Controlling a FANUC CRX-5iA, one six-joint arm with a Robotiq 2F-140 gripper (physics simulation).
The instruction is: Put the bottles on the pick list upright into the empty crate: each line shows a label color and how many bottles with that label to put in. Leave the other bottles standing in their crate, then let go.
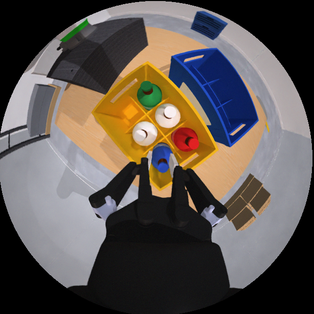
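The yellow crate (116, 131) holds several upright bottles: a green bottle (150, 96), a white bottle (167, 115), another white bottle (144, 133), a red bottle (185, 139) and a blue bottle (161, 151). Its left compartment holds no bottle. The blue crate (181, 76) beside it is empty. My gripper (160, 157) is open, with its pale fingertips on either side of the blue bottle and not closed on it. The lower part of that bottle is hidden. No readable pick list shows.
A pale flat piece (195, 103) lies between the crates. A dark block-like structure (105, 52) stands at the upper left of the table (75, 117). Brown boxes (248, 202) are at the lower right, and another blue crate (208, 25) is beyond the table at the top.
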